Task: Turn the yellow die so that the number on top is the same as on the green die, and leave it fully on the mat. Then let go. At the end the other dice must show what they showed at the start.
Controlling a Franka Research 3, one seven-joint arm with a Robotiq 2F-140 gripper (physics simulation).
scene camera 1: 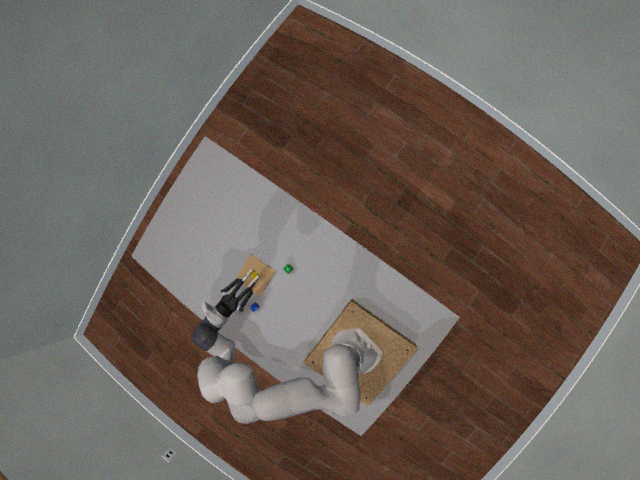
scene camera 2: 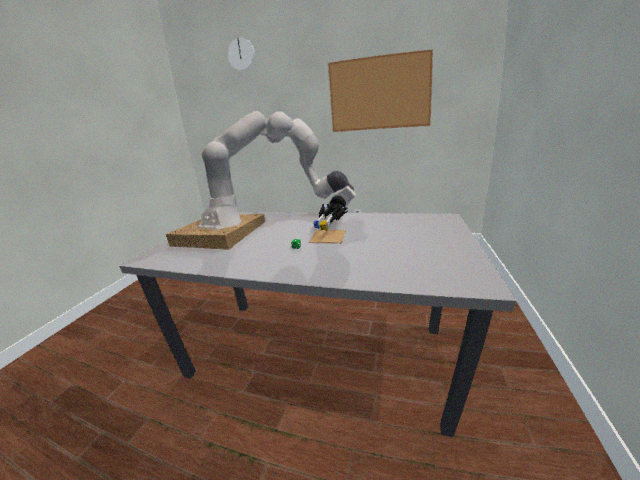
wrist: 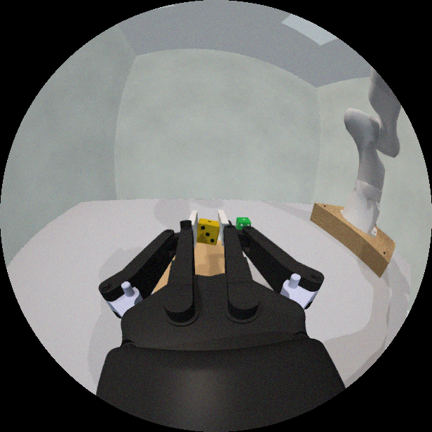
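The yellow die [scene camera 1: 253,274] [scene camera 2: 323,225] [wrist: 208,232] is pinched between the fingertips of my gripper [scene camera 1: 252,275] [scene camera 2: 324,223] [wrist: 207,218], which reaches forward at a slant. The die is a little above the tan mat [scene camera 1: 268,272] [scene camera 2: 330,238] [wrist: 210,260]. In the wrist view its narrow upper face shows one pip, and the face towards the camera shows three in a diagonal. The green die [scene camera 1: 287,268] [scene camera 2: 296,243] [wrist: 243,223] lies on the table beside the mat; its top seems to show one pip. The die's underside is hidden.
The blue die [scene camera 1: 254,306] [scene camera 2: 316,224] lies on the table near the gripper's side, off the mat; its top number is too small to read. The arm's base stands on a thick wooden board [scene camera 1: 395,338] [scene camera 2: 196,240] [wrist: 350,240].
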